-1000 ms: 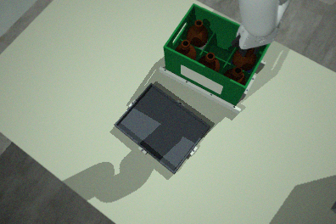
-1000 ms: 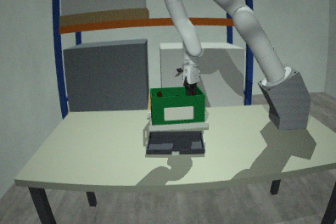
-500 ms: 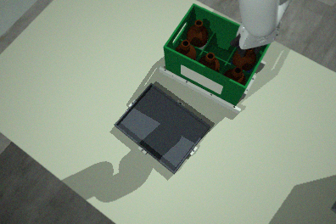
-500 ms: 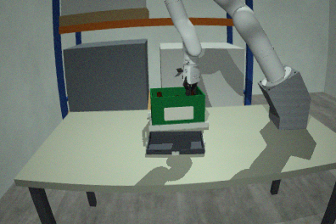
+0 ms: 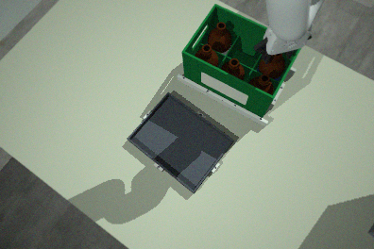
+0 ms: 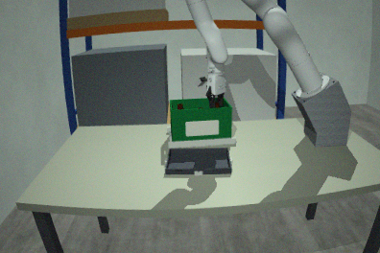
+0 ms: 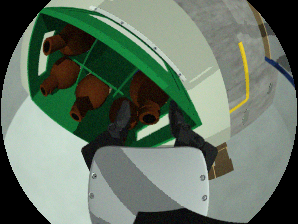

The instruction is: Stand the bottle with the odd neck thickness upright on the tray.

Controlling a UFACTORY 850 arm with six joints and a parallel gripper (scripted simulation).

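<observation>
Right now the green crate is 9 cm ahead of my hand, 3 cm to the left of it and 7 cm below it. Round my hand: dark grey tray 17 cm ahead, 29 cm to the left, 15 cm below.
</observation>
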